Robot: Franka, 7 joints.
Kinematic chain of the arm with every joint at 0, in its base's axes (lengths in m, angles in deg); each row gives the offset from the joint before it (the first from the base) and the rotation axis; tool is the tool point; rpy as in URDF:
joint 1: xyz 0 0 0.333 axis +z
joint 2: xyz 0 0 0 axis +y
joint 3: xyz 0 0 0.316 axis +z
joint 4: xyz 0.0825 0 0 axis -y
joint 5: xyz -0.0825 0 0.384 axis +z
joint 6: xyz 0 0 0 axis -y
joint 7: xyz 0.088 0 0 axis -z
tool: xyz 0 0 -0.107 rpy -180 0 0
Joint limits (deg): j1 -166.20..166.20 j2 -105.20..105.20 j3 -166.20..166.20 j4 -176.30..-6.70 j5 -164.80..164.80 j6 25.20..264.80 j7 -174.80..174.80
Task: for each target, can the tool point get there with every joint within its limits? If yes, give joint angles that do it. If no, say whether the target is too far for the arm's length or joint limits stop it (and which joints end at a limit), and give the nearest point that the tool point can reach.
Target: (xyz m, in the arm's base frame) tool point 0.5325 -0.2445 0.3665
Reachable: yes | joints -42.26 19.04 22.57 -100.37 -19.30 90.96 64.94
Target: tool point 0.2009 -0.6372 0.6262
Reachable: yes | joints 137.63 -52.93 122.44 -35.84 -38.07 63.16 16.54
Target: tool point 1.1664 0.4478 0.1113
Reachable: no: too far | nearest point 0.7886 0.3027 0.1831 | short by 0.411 m
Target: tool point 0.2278 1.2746 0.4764
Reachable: no: too far | nearest point 0.1500 0.8394 0.4274 | short by 0.445 m
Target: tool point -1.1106 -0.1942 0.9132
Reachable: no: too far | nearest point -0.7514 -0.1314 0.7256 | short by 0.410 m
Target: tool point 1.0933 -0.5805 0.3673
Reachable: no: too far | nearest point 0.7574 -0.4022 0.3568 | short by 0.380 m
